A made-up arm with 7 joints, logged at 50 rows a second.
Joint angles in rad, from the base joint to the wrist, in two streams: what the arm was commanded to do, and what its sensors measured. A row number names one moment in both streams.
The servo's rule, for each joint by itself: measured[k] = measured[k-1] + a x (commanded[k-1-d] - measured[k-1]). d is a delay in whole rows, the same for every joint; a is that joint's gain. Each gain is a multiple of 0.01, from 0.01 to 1. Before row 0 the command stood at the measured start. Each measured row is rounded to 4 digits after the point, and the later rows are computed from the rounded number. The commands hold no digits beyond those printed.
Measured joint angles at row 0:
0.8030, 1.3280, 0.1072, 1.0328, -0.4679, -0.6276, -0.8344
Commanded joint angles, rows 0 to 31:
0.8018, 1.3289, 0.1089, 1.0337, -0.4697, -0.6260, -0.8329
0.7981, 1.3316, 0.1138, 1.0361, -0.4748, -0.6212, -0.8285
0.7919, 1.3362, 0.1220, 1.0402, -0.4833, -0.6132, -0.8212
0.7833, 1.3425, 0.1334, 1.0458, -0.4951, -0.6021, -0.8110
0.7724, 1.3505, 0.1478, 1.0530, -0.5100, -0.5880, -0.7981
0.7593, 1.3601, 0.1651, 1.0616, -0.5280, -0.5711, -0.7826
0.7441, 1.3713, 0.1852, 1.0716, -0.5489, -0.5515, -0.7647
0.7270, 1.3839, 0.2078, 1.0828, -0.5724, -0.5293, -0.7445
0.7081, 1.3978, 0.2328, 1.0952, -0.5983, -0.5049, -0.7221
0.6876, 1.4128, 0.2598, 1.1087, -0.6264, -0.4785, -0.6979
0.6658, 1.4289, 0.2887, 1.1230, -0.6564, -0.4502, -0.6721
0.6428, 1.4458, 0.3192, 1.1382, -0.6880, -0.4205, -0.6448
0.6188, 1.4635, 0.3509, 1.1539, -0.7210, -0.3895, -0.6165
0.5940, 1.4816, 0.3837, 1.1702, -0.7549, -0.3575, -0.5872
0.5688, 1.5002, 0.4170, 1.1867, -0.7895, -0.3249, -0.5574
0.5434, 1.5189, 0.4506, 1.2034, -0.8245, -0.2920, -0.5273
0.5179, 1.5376, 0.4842, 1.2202, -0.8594, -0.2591, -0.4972
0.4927, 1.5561, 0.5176, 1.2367, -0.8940, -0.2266, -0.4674
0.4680, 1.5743, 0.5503, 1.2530, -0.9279, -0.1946, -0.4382
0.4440, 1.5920, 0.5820, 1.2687, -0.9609, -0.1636, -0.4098
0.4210, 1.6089, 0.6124, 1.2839, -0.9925, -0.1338, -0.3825
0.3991, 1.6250, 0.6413, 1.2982, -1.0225, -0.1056, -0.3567
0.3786, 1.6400, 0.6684, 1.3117, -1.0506, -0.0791, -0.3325
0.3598, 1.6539, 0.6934, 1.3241, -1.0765, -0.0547, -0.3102
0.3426, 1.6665, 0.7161, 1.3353, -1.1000, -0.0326, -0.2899
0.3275, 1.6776, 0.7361, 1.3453, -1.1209, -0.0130, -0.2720
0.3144, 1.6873, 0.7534, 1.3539, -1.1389, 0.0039, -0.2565
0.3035, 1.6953, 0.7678, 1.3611, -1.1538, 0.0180, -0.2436
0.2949, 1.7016, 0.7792, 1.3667, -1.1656, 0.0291, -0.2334
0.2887, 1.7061, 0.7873, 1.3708, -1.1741, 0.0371, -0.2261
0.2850, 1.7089, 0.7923, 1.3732, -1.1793, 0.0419, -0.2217
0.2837, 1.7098, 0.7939, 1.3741, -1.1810, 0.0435, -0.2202
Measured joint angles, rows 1 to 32:
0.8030, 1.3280, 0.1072, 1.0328, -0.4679, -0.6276, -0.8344
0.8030, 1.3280, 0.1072, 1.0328, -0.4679, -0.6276, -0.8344
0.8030, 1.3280, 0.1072, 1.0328, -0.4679, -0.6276, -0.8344
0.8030, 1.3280, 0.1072, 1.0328, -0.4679, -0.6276, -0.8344
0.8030, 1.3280, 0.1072, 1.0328, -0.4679, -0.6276, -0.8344
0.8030, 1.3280, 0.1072, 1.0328, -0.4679, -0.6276, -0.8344
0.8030, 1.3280, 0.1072, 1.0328, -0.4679, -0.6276, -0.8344
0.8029, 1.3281, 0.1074, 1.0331, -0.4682, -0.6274, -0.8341
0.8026, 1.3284, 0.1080, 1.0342, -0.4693, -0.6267, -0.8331
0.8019, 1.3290, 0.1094, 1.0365, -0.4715, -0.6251, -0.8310
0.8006, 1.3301, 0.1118, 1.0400, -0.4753, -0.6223, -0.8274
0.7986, 1.3317, 0.1154, 1.0449, -0.4809, -0.6182, -0.8221
0.7958, 1.3340, 0.1204, 1.0512, -0.4884, -0.6125, -0.8150
0.7922, 1.3370, 0.1269, 1.0590, -0.4981, -0.6052, -0.8059
0.7876, 1.3408, 0.1350, 1.0680, -0.5100, -0.5961, -0.7948
0.7820, 1.3454, 0.1448, 1.0783, -0.5241, -0.5852, -0.7817
0.7754, 1.3508, 0.1563, 1.0899, -0.5405, -0.5724, -0.7666
0.7677, 1.3570, 0.1695, 1.1025, -0.5590, -0.5577, -0.7496
0.7590, 1.3641, 0.1845, 1.1161, -0.5796, -0.5412, -0.7307
0.7492, 1.3721, 0.2011, 1.1305, -0.6022, -0.5230, -0.7101
0.7383, 1.3809, 0.2194, 1.1456, -0.6266, -0.5031, -0.6880
0.7264, 1.3904, 0.2392, 1.1612, -0.6527, -0.4817, -0.6645
0.7136, 1.4007, 0.2603, 1.1772, -0.6802, -0.4589, -0.6398
0.6999, 1.4117, 0.2827, 1.1935, -0.7089, -0.4349, -0.6141
0.6854, 1.4233, 0.3062, 1.2099, -0.7385, -0.4099, -0.5877
0.6702, 1.4354, 0.3306, 1.2263, -0.7688, -0.3841, -0.5608
0.6544, 1.4479, 0.3557, 1.2424, -0.7995, -0.3576, -0.5336
0.6381, 1.4608, 0.3814, 1.2582, -0.8304, -0.3307, -0.5064
0.6214, 1.4739, 0.4074, 1.2734, -0.8611, -0.3037, -0.4795
0.6044, 1.4872, 0.4335, 1.2880, -0.8914, -0.2767, -0.4530
0.5873, 1.5005, 0.4595, 1.3017, -0.9210, -0.2501, -0.4273
0.5702, 1.5138, 0.4852, 1.3145, -0.9496, -0.2240, -0.4026
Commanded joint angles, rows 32 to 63:
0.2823, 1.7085, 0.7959, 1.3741, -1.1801, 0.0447, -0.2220
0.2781, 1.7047, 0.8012, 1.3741, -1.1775, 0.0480, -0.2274
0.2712, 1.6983, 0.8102, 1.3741, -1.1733, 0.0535, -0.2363
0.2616, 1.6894, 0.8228, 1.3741, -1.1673, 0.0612, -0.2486
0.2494, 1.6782, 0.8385, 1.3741, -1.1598, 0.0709, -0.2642
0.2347, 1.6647, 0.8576, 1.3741, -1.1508, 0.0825, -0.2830
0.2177, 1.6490, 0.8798, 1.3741, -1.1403, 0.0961, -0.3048
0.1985, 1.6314, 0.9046, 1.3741, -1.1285, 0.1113, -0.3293
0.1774, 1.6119, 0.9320, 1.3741, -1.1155, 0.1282, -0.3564
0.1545, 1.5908, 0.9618, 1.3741, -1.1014, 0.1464, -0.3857
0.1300, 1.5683, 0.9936, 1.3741, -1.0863, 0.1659, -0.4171
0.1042, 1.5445, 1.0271, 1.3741, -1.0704, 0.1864, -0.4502
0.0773, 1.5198, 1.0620, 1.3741, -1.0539, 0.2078, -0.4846
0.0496, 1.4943, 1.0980, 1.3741, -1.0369, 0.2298, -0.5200
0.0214, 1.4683, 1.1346, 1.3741, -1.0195, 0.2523, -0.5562
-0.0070, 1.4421, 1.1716, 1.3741, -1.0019, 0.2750, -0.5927
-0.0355, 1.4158, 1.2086, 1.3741, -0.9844, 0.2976, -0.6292
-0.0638, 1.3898, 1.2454, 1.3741, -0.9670, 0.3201, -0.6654
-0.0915, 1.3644, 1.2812, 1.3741, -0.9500, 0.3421, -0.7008
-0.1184, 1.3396, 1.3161, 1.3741, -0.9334, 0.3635, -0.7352
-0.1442, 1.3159, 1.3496, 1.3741, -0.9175, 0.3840, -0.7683
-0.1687, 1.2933, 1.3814, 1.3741, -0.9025, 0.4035, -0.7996
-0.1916, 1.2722, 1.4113, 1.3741, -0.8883, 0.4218, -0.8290
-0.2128, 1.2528, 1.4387, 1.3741, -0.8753, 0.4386, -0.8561
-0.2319, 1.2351, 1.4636, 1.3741, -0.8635, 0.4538, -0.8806
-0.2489, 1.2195, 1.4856, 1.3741, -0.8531, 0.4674, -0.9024
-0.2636, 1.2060, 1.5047, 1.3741, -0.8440, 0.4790, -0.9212
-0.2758, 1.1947, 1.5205, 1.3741, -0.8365, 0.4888, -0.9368
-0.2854, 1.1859, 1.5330, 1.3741, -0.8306, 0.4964, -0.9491
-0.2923, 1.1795, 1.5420, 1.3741, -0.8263, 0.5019, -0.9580
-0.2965, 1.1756, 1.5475, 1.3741, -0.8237, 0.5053, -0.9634
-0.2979, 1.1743, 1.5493, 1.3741, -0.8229, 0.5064, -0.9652
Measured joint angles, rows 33 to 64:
0.5532, 1.5269, 0.5103, 1.3262, -0.9770, -0.1987, -0.3791
0.5365, 1.5397, 0.5346, 1.3367, -1.0029, -0.1744, -0.3570
0.5202, 1.5521, 0.5579, 1.3460, -1.0270, -0.1513, -0.3366
0.5044, 1.5641, 0.5800, 1.3539, -1.0492, -0.1297, -0.3180
0.4893, 1.5755, 0.6007, 1.3603, -1.0692, -0.1097, -0.3015
0.4750, 1.5862, 0.6199, 1.3652, -1.0868, -0.0915, -0.2871
0.4616, 1.5961, 0.6373, 1.3686, -1.1019, -0.0753, -0.2751
0.4490, 1.6051, 0.6532, 1.3707, -1.1144, -0.0609, -0.2655
0.4370, 1.6131, 0.6680, 1.3720, -1.1245, -0.0478, -0.2586
0.4254, 1.6199, 0.6822, 1.3728, -1.1323, -0.0356, -0.2546
0.4139, 1.6255, 0.6963, 1.3733, -1.1379, -0.0240, -0.2535
0.4024, 1.6297, 0.7105, 1.3736, -1.1414, -0.0126, -0.2554
0.3907, 1.6325, 0.7252, 1.3738, -1.1429, -0.0012, -0.2604
0.3786, 1.6338, 0.7407, 1.3739, -1.1425, 0.0105, -0.2684
0.3660, 1.6336, 0.7571, 1.3740, -1.1403, 0.0226, -0.2794
0.3528, 1.6319, 0.7746, 1.3740, -1.1363, 0.0353, -0.2933
0.3389, 1.6286, 0.7933, 1.3740, -1.1307, 0.0486, -0.3099
0.3243, 1.6238, 0.8133, 1.3740, -1.1236, 0.0627, -0.3292
0.3089, 1.6175, 0.8347, 1.3740, -1.1151, 0.0775, -0.3510
0.2927, 1.6097, 0.8574, 1.3740, -1.1053, 0.0931, -0.3750
0.2757, 1.6005, 0.8815, 1.3740, -1.0944, 0.1095, -0.4011
0.2579, 1.5899, 0.9068, 1.3740, -1.0824, 0.1266, -0.4290
0.2394, 1.5781, 0.9333, 1.3740, -1.0695, 0.1444, -0.4585
0.2202, 1.5651, 0.9608, 1.3740, -1.0559, 0.1628, -0.4892
0.2003, 1.5511, 0.9893, 1.3740, -1.0417, 0.1817, -0.5209
0.1799, 1.5362, 1.0185, 1.3740, -1.0270, 0.2009, -0.5533
0.1590, 1.5205, 1.0483, 1.3740, -1.0120, 0.2204, -0.5860
0.1378, 1.5041, 1.0784, 1.3740, -0.9969, 0.2400, -0.6188
0.1163, 1.4872, 1.1087, 1.3740, -0.9818, 0.2596, -0.6513
0.0947, 1.4700, 1.1390, 1.3740, -0.9668, 0.2791, -0.6833
0.0732, 1.4526, 1.1690, 1.3740, -0.9522, 0.2982, -0.7144
0.0518, 1.4352, 1.1985, 1.3740, -0.9380, 0.3169, -0.7443

